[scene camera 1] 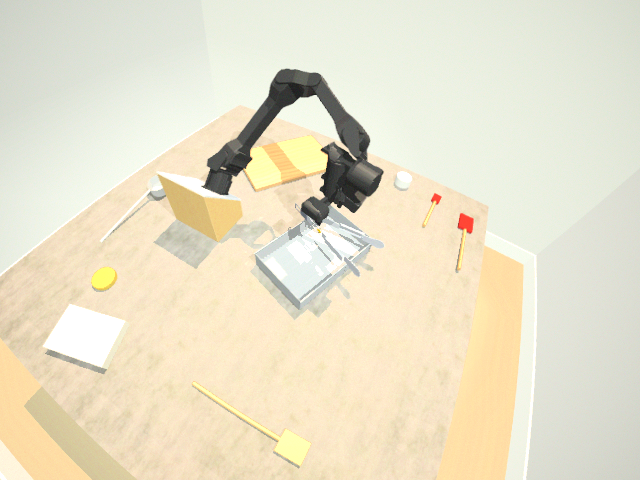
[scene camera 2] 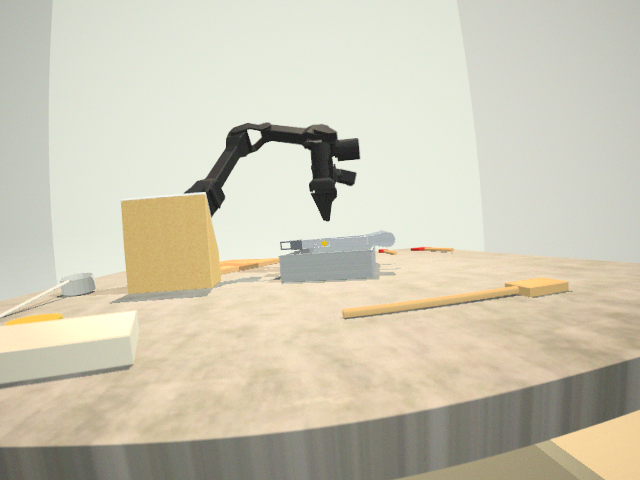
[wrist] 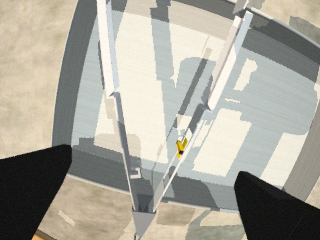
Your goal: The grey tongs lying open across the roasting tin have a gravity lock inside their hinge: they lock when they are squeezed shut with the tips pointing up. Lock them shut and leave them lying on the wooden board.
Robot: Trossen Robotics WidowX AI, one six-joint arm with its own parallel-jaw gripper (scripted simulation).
My gripper is open and holds nothing. I also see a white slab, a wooden board and a grey roasting tin.
My gripper is seen too in scene camera 2 and in the wrist view.
